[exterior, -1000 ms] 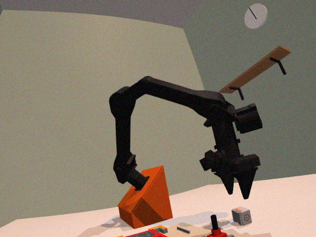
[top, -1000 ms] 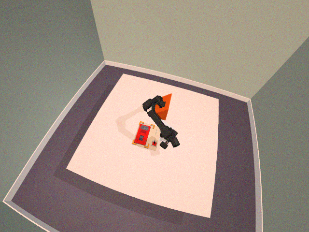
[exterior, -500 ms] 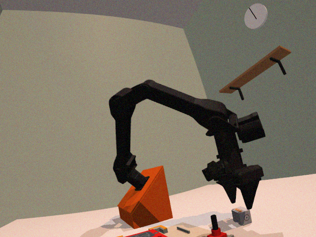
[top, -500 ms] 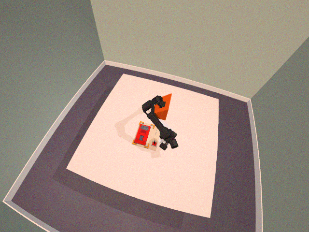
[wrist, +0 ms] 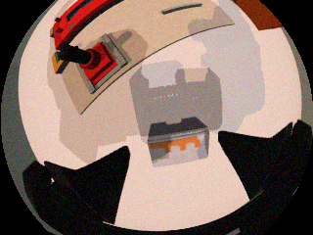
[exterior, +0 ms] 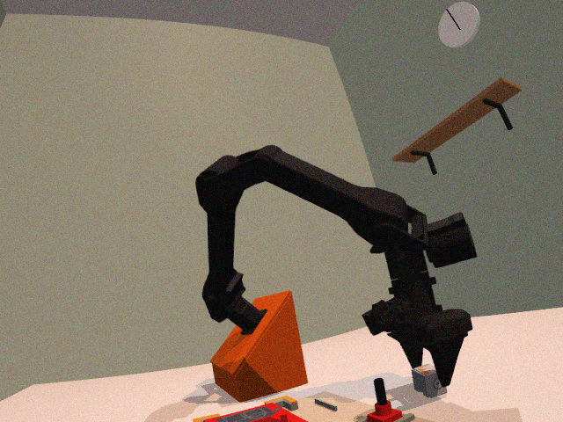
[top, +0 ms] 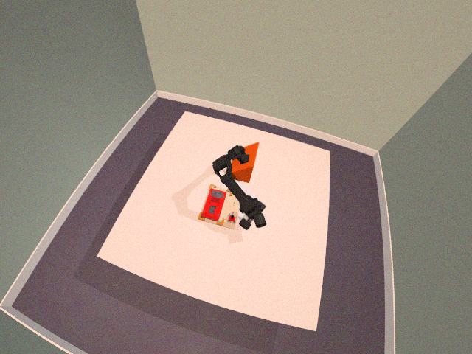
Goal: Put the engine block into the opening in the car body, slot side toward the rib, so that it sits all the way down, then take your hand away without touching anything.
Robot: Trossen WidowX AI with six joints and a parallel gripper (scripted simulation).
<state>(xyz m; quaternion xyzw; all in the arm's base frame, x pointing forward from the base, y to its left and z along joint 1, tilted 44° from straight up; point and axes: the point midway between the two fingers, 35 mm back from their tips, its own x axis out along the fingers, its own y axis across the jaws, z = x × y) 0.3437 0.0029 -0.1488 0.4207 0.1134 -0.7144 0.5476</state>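
My gripper tip is 1 cm above the grey engine block.
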